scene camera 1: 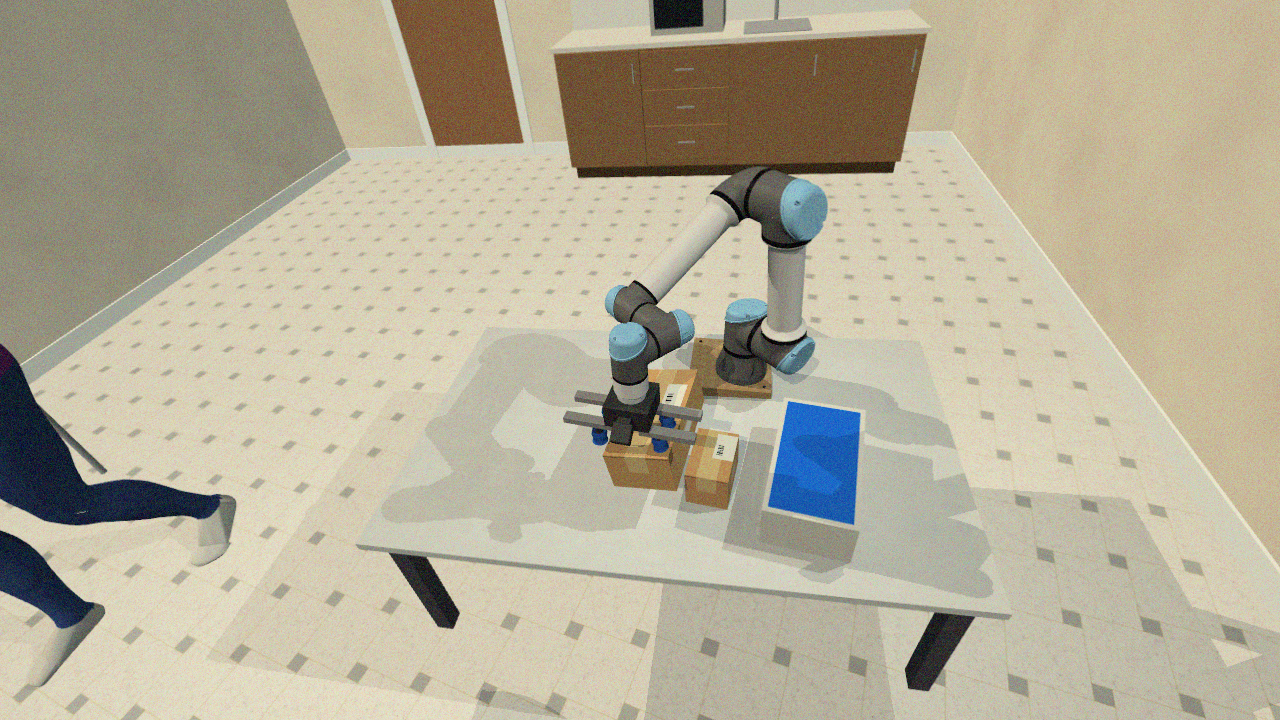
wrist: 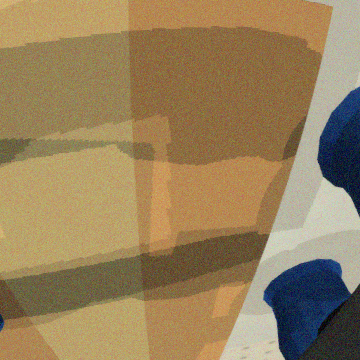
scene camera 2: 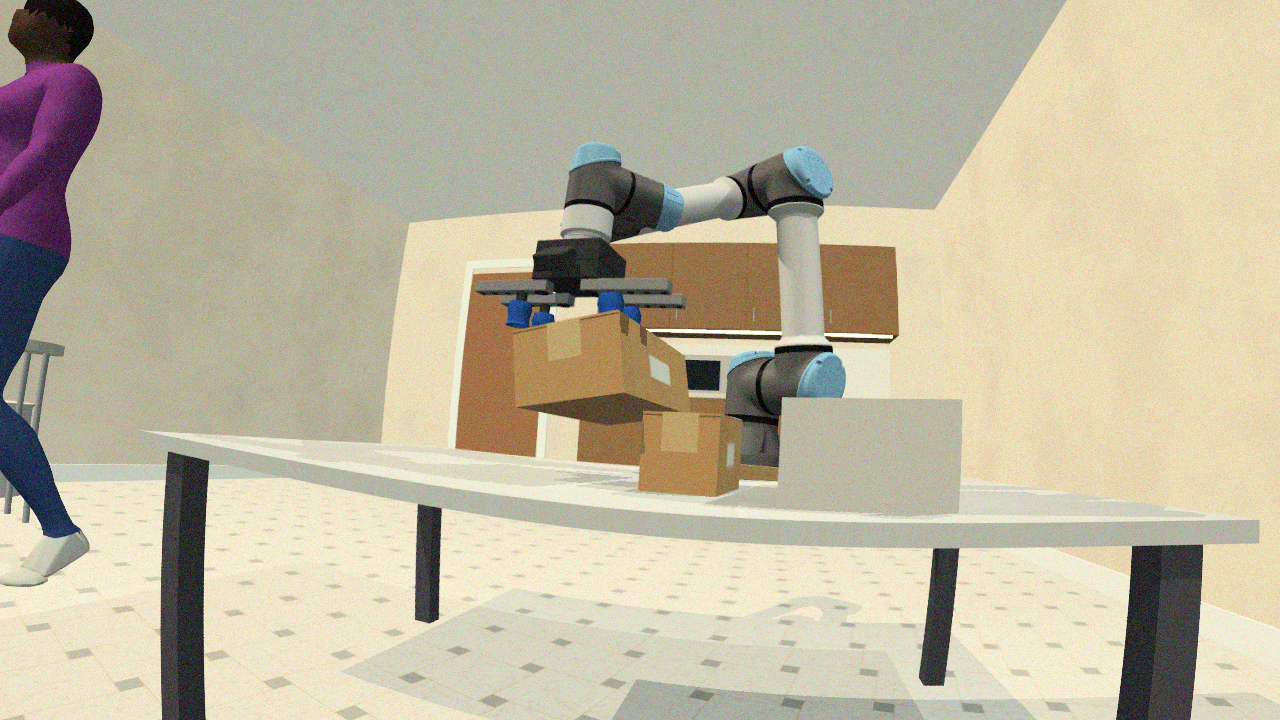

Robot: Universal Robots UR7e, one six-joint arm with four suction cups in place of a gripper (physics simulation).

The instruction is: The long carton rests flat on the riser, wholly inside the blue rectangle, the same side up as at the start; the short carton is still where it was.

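Places are measured from the arm's base along level axes (x ahead, y left, z up), in metres.
Pixels of known places: hand, tool point: [scene camera 1: 634, 433] [wrist: 127, 241]; arm's base, link origin: [scene camera 1: 740, 369] [scene camera 2: 746, 464].
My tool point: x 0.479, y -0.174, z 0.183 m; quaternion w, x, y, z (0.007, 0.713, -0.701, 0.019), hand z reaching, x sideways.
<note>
Ahead of a thing's pixels: the offset from my tool point to its top centre.
My gripper [scene camera 1: 631, 431] [scene camera 2: 572, 315] has four blue suction cups and is shut on the long carton @[0.085 m back, 0.029 m left, 0.014 m up] [scene camera 1: 640, 470] [scene camera 2: 572, 367] [wrist: 210, 100]. The carton hangs above the table from the cups nearer the short carton, tilted, with its far-left side lower. The other two cups are at or past its left edge; the wrist view shows two cups beside the carton. The short carton @[0.069 m back, 0.167 m left, 0.106 m down] [scene camera 1: 707, 483] [scene camera 2: 682, 470] stands on the table right of the long one; whether they touch is unclear. The riser @[0.100 m back, 0.407 m left, 0.090 m down] [scene camera 1: 810, 537] [scene camera 2: 868, 456] carries the blue rectangle @[0.100 m back, 0.407 m left, 0.090 m down] [scene camera 1: 819, 456], with no carton on it.
The table [scene camera 1: 554, 535] [scene camera 2: 572, 519] bears the arm's wooden base plate [scene camera 1: 707, 387] behind the cartons. A person [scene camera 1: 107, 497] [scene camera 2: 40, 223] is at the left, off the table. A chair [scene camera 2: 35, 385] shows behind the person. Brown cabinets [scene camera 1: 684, 107] line the back wall.
</note>
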